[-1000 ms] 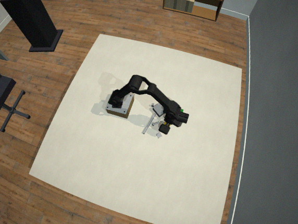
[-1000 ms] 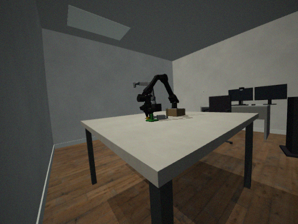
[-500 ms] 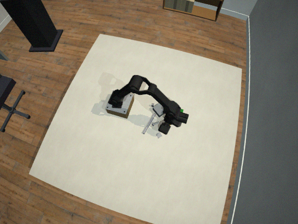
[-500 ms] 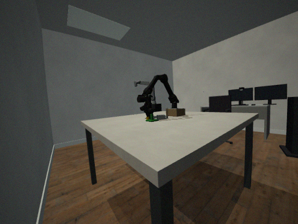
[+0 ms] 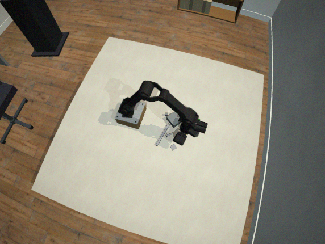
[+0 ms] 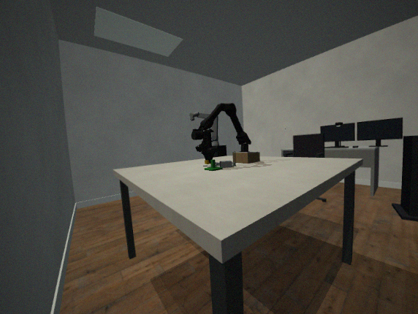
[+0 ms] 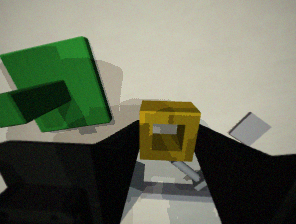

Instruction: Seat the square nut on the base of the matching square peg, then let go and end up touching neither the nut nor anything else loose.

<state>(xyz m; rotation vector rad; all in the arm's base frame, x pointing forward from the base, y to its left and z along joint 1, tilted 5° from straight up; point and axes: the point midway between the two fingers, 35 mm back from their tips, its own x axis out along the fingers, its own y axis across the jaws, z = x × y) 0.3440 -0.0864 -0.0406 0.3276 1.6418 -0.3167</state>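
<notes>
Now: hand 100 mm to the right of the grey block, 60 mm past it and 50 mm above it. Round my hand: long grey bar 120 mm behind, 60 mm below, 10 mm to the right.
</notes>
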